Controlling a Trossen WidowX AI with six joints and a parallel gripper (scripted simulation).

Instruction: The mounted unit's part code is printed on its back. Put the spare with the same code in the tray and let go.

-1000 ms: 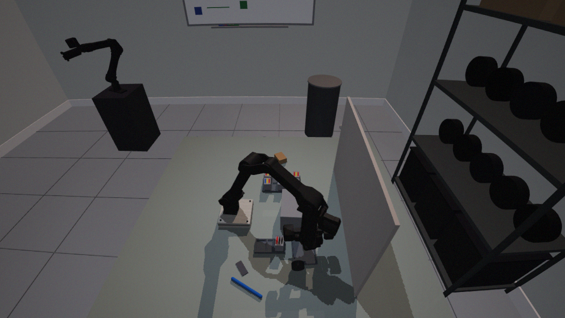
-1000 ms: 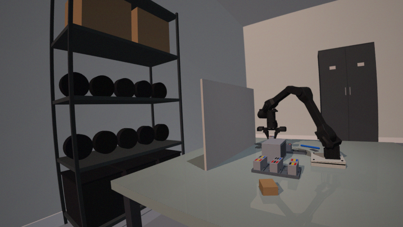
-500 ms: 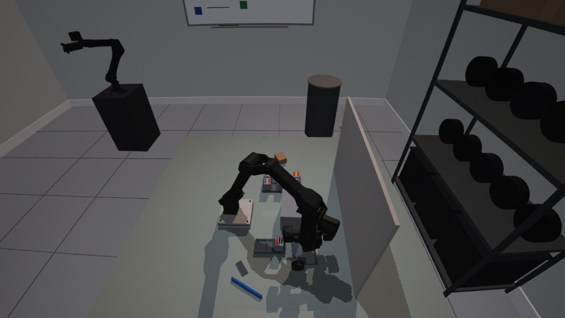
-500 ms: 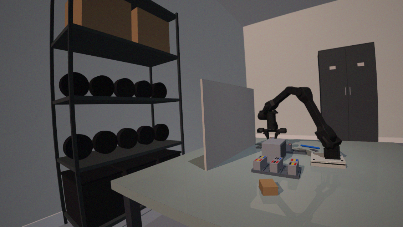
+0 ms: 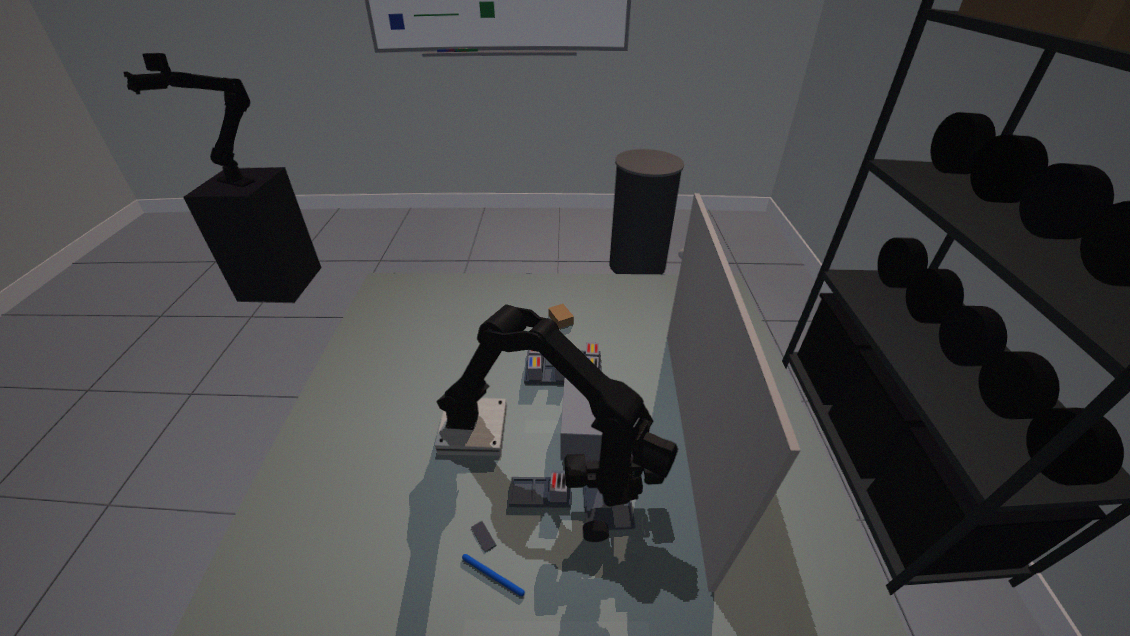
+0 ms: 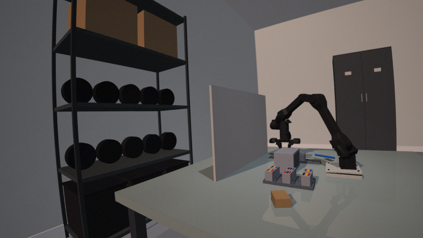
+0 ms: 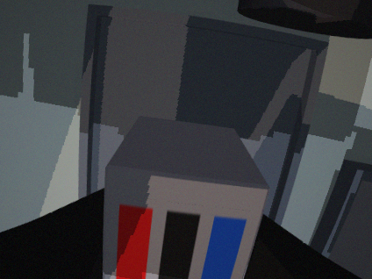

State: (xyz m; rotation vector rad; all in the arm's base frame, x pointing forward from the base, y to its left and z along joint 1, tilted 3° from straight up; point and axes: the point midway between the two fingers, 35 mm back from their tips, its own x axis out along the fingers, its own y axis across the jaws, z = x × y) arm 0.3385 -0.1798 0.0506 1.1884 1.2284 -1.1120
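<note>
Now: the dark tray 4 cm below my gripper tip. Also, from my gripper tip: black tape roll: 8 cm to the right, 3 cm behind, 1 cm below; then low grey holder: 14 cm behind, 3 cm below, 1 cm to the left; then grey mounted unit: 18 cm to the left, 5 cm behind, 1 cm above.
</note>
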